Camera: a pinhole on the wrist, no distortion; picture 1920 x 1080 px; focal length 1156.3 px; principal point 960.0 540.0 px. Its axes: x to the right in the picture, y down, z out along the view. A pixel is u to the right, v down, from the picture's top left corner.
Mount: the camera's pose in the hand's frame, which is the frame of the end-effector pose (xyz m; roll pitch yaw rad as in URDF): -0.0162 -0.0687 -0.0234 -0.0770 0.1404 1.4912
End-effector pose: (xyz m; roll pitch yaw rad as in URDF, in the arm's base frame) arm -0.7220 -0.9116 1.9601 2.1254 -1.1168 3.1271
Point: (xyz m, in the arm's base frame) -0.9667 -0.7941 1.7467
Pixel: 168 695
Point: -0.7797 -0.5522 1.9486
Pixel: 1426 399
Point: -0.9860 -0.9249 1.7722
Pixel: outside the picture
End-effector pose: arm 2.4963 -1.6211 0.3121 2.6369 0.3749 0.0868
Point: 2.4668 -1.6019 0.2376
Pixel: 974 214
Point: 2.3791 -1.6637 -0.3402
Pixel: 363 120
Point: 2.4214 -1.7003 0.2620
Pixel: 1563 854
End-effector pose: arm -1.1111 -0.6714 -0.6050 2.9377 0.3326 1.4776
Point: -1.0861 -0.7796 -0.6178
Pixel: outside the picture
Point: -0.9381 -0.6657 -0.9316
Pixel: 1389 41
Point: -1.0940 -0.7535 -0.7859
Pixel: 1068 475
